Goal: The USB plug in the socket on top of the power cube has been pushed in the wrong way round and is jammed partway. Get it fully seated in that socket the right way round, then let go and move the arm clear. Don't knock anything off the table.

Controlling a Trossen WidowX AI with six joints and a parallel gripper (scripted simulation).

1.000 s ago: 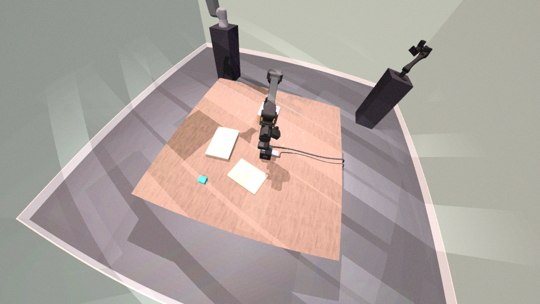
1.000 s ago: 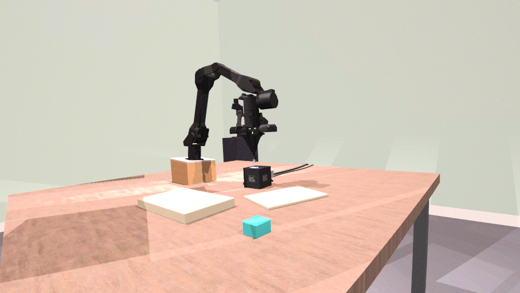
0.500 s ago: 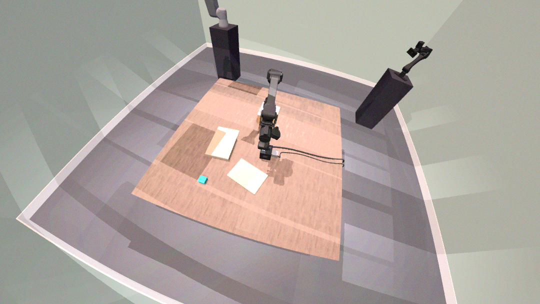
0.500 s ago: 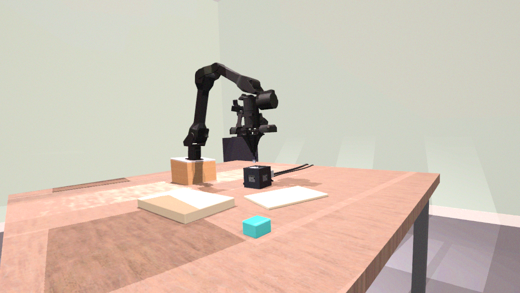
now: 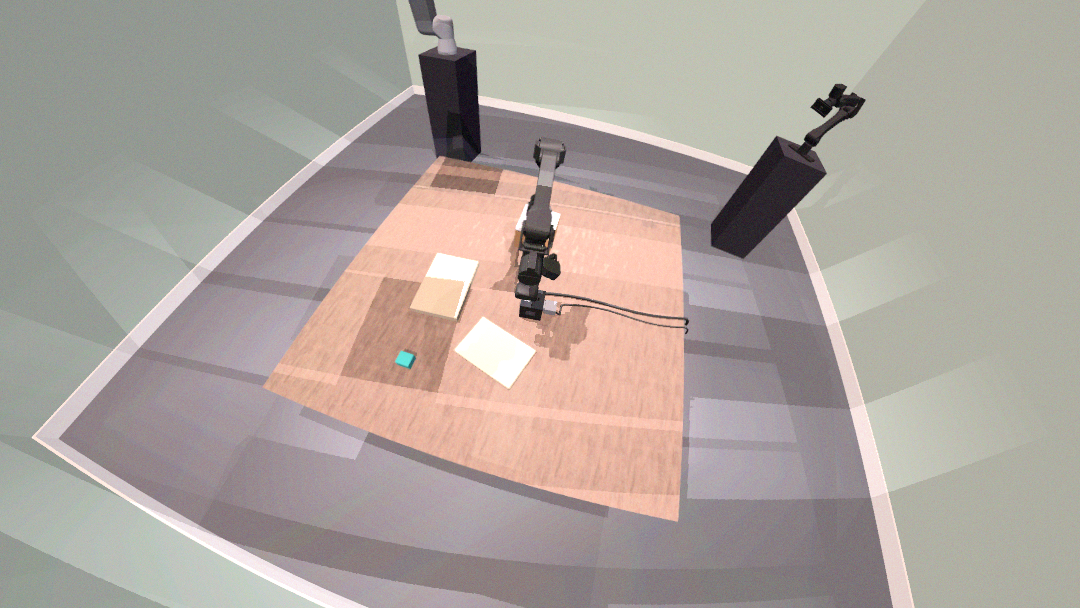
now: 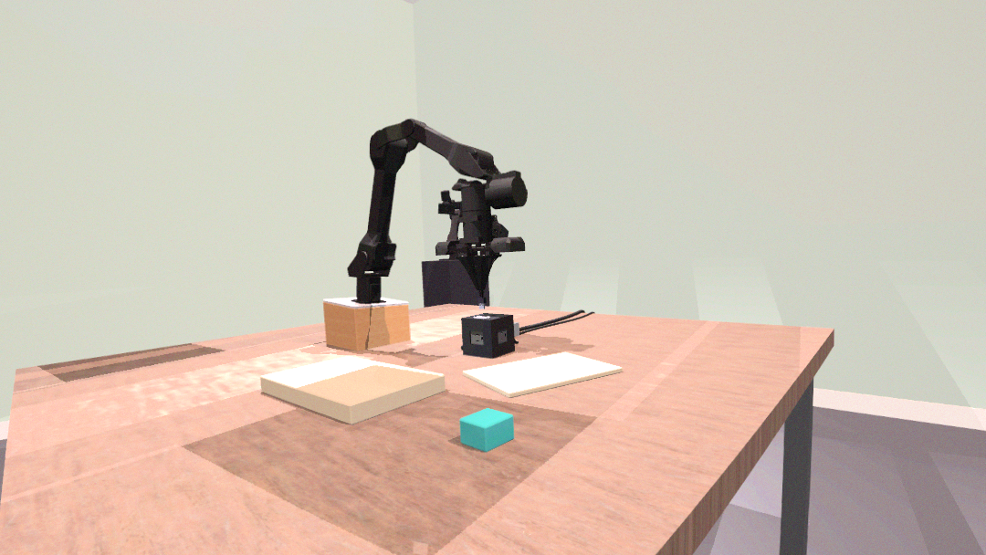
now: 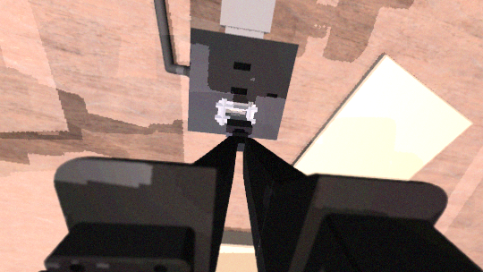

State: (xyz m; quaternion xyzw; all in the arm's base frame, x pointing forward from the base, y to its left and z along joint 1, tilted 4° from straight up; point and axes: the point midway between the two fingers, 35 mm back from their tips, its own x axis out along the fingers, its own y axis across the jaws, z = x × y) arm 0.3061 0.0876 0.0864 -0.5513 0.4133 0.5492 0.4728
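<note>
My gripper tip is 20 mm above the dark USB plug. From my gripper tip the other things lie so: teal block: 330 mm ahead, 280 mm to the right, 120 mm below; then thick white slab: 300 mm to the right, 120 mm below, 30 mm ahead; then thin cream board: 190 mm ahead, 130 mm below, 30 mm to the right.
</note>
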